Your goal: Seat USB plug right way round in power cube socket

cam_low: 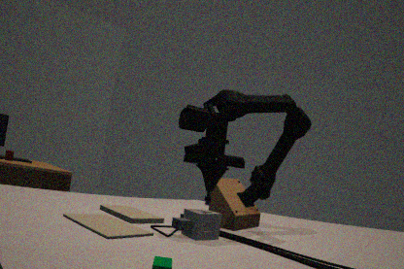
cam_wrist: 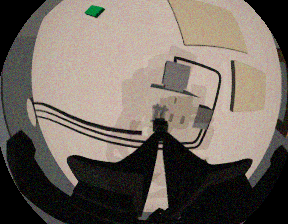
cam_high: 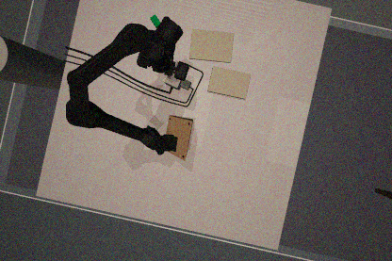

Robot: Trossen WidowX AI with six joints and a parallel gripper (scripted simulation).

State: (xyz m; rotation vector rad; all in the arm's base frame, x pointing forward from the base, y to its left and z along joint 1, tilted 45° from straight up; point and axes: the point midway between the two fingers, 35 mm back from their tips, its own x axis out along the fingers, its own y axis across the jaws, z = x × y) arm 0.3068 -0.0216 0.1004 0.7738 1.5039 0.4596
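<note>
The dark USB plug is 2 cm below my gripper tip. From my gripper tip the other things lie so: green block (28 cm ahead, 13 cm below, 12 cm to the left).
</note>
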